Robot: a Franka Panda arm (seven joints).
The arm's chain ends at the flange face. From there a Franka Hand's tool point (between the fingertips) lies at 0.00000 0.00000 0.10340 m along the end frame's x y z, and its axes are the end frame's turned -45 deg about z.
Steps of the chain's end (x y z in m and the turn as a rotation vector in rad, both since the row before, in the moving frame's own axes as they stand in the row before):
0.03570 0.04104 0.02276 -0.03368 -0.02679 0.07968
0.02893 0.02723 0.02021 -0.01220 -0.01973 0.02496
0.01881 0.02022 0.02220 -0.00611 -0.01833 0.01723
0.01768 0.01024 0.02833 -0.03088 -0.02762 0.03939
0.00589 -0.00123 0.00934 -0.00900 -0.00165 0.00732
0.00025 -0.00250 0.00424 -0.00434 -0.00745 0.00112
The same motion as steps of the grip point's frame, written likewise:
-0.00821 0.05459 0.02266 -0.00487 -0.04276 0.07968
-0.00113 0.03913 0.02018 0.00532 -0.02258 0.02496
-0.00278 0.02669 0.02218 0.00864 -0.01728 0.01723
0.00098 0.01990 0.02824 -0.00231 -0.04137 0.03939
0.00425 0.00383 0.00934 -0.00520 -0.00753 0.00732
0.00108 -0.00182 0.00424 0.00220 -0.00834 0.00112

